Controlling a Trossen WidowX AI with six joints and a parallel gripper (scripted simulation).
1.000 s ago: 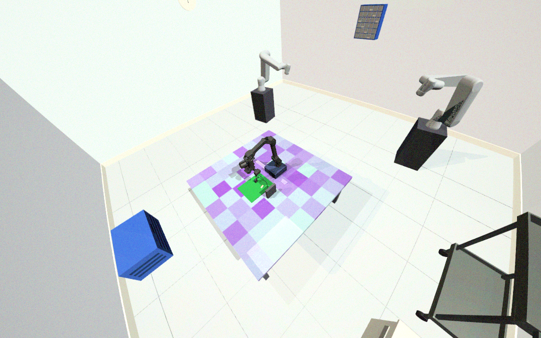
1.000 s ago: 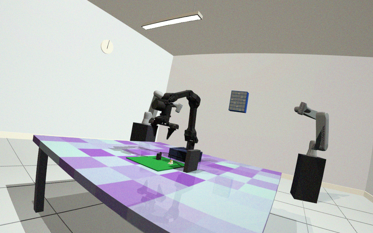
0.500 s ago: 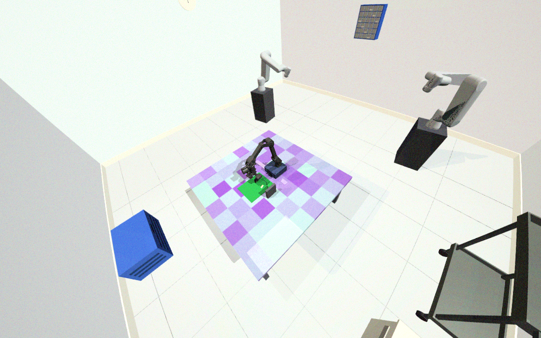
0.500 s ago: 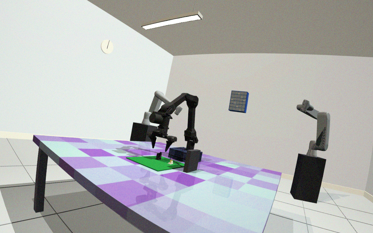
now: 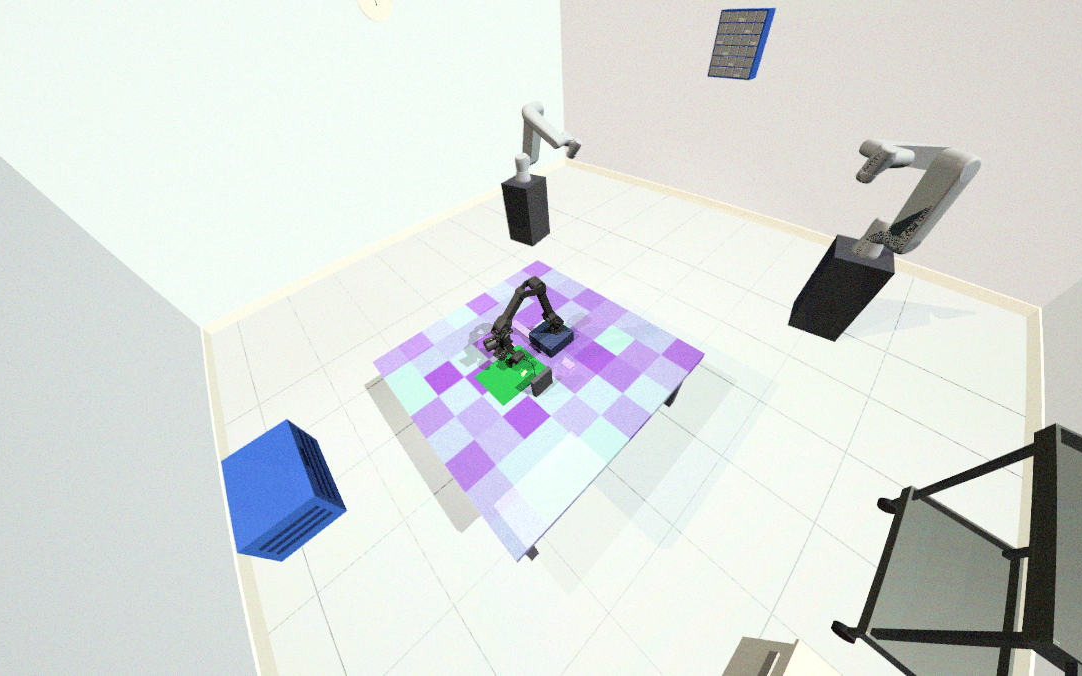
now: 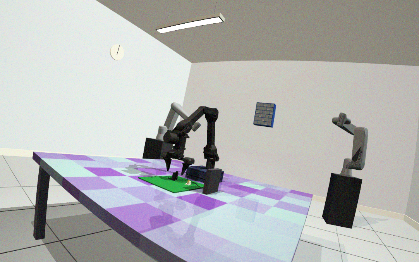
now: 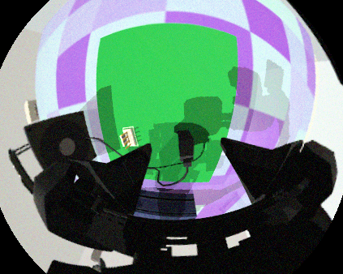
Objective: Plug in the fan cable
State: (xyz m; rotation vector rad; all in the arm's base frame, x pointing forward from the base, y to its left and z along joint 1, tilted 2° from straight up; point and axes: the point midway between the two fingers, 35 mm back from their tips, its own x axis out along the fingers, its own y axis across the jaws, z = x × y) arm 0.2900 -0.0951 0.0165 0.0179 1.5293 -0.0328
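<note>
Now: gripper tip 1 cm past the black plug and 2 cm above it. From my gripper tip the other things lie so: green board (4 cm ahead, 3 cm to the left, 6 cm below); dark fan block (2 cm ahead, 22 cm to the left, 2 cm above); cream four-pin header (1 cm ahead, 9 cm to the left, 4 cm below).
</note>
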